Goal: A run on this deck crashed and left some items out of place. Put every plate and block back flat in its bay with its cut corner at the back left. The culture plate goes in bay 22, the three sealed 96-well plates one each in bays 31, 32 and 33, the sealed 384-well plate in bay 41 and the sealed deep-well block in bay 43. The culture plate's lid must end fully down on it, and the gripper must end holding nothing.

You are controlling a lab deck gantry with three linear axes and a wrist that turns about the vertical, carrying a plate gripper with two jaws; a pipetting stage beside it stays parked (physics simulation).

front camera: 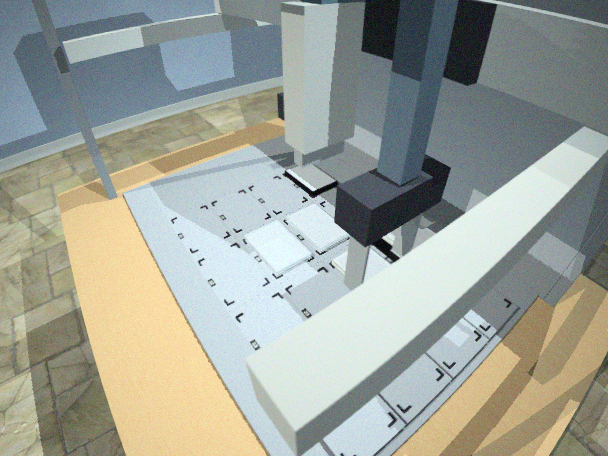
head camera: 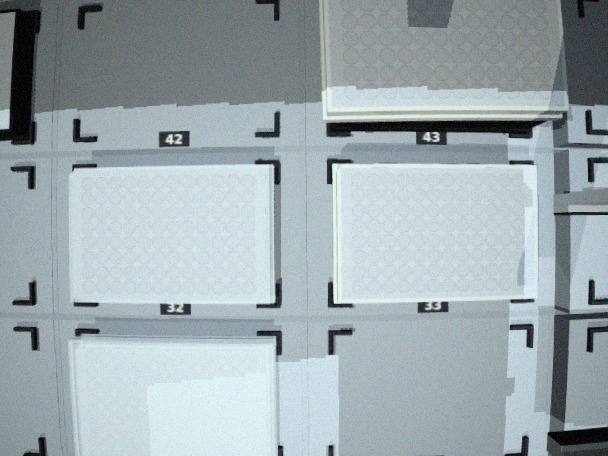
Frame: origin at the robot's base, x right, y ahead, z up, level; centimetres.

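Seen in the pictures: gripper, fingertip midpoint: [front camera: 376, 273] [head camera: 588, 324]; robot's base, origin of the base link: [front camera: 172, 220].
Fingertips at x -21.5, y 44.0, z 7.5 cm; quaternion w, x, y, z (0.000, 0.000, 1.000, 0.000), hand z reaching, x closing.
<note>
Pixels of each thing's top centre, then the offset from my fingertips to it. "spot": a spot on its surface instead.
- black body, middle of its top: [head camera: 457, 35] [front camera: 408, 236] dx -14.9, dy -4.6, dz -3.4 cm
- bay 32, surface spot: [head camera: 172, 235] [front camera: 318, 225] spot: dx -4.2, dy -20.8, dz -6.1 cm
- bay 33, surface spot: [head camera: 435, 232] spot: dx -4.2, dy -5.2, dz -6.1 cm
- culture plate, middle of its top: [head camera: 169, 411] [front camera: 276, 243] dx +6.5, dy -21.2, dz -5.9 cm
- black-edged 384-well plate, middle of its top: [front camera: 310, 175] dx -14.9, dy -37.6, dz -6.1 cm
- Bay 42, surface spot: [head camera: 175, 60] spot: dx -15.5, dy -21.2, dz -7.5 cm
My gripper [front camera: 380, 270] is open, jaws apart, above the area of bays 33 and 43. A plate [head camera: 440, 55] with 96-well circles stands high in bay 43, above a black body [head camera: 430, 125] [front camera: 385, 246], like a plate stacked on the block. Sealed 96-well plates lie in bay 32 [head camera: 172, 235] [front camera: 317, 226] and bay 33 [head camera: 435, 232] [front camera: 342, 259]. The culture plate [head camera: 115, 400] [front camera: 277, 245] is in bay 22; how its lid sits is unclear. The black-edged 384-well plate [head camera: 24, 75] [front camera: 311, 179] is in bay 41, partly out of the head view. Cut corners are unclear.
The pale front beam [front camera: 400, 310] crosses above the deck and hides part of it in the front view. The parked pipetting stage [front camera: 312, 75] stands behind the deck. Bay 42 [head camera: 175, 60] lies between bays 41 and 43. Dark parts show at the head view's right edge.
</note>
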